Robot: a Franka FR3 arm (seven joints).
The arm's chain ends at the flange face. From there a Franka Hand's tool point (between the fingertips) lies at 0.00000 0.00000 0.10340 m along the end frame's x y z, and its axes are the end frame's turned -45 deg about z.
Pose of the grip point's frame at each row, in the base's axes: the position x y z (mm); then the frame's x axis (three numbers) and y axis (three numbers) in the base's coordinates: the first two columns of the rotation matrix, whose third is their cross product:
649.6 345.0 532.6 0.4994 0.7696 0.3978 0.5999 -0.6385 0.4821
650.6 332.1 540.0 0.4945 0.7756 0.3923 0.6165 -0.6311 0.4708
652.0 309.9 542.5 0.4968 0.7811 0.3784 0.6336 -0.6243 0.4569
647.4 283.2 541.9 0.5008 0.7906 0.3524 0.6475 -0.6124 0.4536
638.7 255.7 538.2 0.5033 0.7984 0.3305 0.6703 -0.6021 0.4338
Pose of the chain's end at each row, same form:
585.0 345.2 613.3 0.7773 0.0927 0.6222 0.0711 -0.9957 0.0596
587.2 331.2 621.7 0.7856 0.1022 0.6103 0.0863 -0.9947 0.0555
590.7 308.6 625.7 0.7993 0.1109 0.5906 0.0967 -0.9938 0.0555
588.0 283.1 626.5 0.8120 0.1260 0.5699 0.1037 -0.9921 0.0716
582.3 255.4 624.9 0.8299 0.1388 0.5404 0.1181 -0.9903 0.0730

